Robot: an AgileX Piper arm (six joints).
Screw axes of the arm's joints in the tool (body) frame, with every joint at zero. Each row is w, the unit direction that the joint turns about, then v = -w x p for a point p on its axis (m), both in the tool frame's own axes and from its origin. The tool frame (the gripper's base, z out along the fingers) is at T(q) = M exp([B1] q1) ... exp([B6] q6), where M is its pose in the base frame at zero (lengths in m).
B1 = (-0.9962, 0, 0.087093, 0, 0.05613, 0)
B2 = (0, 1, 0, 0.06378, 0, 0.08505)
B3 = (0, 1, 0, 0.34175, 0, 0.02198)
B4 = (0, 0, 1, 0, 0, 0)
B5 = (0, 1, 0, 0.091, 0, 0)
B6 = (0, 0, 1, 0, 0, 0)
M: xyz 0.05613 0 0.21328 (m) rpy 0 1.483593 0 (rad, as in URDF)
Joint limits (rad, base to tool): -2.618..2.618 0..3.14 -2.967..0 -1.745..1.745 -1.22..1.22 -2.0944..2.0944
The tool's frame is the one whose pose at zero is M.
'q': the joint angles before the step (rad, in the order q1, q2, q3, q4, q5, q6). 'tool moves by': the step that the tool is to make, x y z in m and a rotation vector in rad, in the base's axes. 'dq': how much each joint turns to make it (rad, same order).
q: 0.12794, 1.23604, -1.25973, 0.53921, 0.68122, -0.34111
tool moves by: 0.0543, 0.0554, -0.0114, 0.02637, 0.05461, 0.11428
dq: 0.14767, 0.23776, -0.18035, 0.00047, -0.02652, 0.04257
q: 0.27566, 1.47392, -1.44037, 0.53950, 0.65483, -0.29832
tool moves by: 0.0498, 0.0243, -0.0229, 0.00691, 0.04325, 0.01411
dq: 0.02512, 0.19630, -0.14478, 0.01383, -0.01625, 0.00598
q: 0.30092, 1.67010, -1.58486, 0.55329, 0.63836, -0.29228
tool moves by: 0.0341, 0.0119, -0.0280, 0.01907, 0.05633, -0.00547
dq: 0.00001, 0.13745, -0.08240, 0.03485, -0.00828, 0.00023
